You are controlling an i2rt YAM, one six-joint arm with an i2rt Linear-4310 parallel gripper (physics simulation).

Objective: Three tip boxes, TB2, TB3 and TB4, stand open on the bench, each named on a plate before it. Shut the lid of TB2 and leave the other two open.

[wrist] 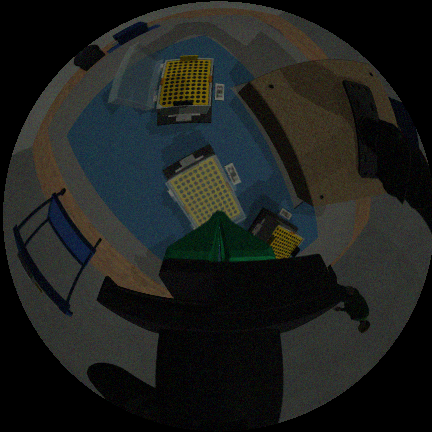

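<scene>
The tip box TB2 is in the middle of the view, with its clear lid lying flat over the yellow tip rack; its plate is beside it. The tip box TB3 is at the upper left, its clear lid standing open to the left, its plate to the right. The tip box TB4 is at the lower right, partly hidden by the gripper, with its plate; its lid cannot be made out. My gripper is shut and empty, with its green fingertips over the near edge of TB2.
The boxes stand on a blue mat. A brown board with a dark edge lies to the right, with the black arm base on it. A blue-framed chair is on the floor at the left, and a small figure is at the lower right.
</scene>
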